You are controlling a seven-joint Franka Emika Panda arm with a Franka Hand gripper.
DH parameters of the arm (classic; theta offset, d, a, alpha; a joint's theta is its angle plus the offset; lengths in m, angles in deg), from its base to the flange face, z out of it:
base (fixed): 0 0 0 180
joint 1: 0 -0.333 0 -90
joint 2: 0 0 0 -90
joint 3: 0 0.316 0.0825 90
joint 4: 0 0 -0.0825 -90
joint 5: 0 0.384 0 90
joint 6: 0 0 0.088 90
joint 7: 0 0.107 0 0
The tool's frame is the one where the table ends.
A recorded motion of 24 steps. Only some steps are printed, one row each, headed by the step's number.
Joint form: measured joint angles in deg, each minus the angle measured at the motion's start. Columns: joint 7, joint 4, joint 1, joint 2, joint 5, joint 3, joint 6.
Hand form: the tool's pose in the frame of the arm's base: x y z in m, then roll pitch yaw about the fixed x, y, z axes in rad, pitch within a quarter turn. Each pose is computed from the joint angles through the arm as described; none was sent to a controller.
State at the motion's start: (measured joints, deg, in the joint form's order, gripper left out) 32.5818 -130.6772 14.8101 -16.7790 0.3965 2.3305 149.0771
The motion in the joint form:
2: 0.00 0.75 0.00 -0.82 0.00 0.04 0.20
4: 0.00 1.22 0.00 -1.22 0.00 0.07 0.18
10: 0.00 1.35 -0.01 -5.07 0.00 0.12 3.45
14: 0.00 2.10 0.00 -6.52 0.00 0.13 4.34
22: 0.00 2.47 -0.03 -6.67 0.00 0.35 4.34
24: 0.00 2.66 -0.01 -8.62 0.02 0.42 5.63
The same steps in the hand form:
2: 0.5285 -0.1164 0.2255 -3.1114 -0.0171 -0.7941
4: 0.5309 -0.1167 0.2247 -3.1105 -0.0176 -0.7937
10: 0.5297 -0.1156 0.1942 -3.1126 -0.0097 -0.7937
14: 0.5329 -0.1163 0.1864 -3.1099 -0.0119 -0.7943
22: 0.5356 -0.1144 0.1873 -3.1064 -0.0143 -0.7904
24: 0.5342 -0.1135 0.1719 -3.1092 -0.0064 -0.7905

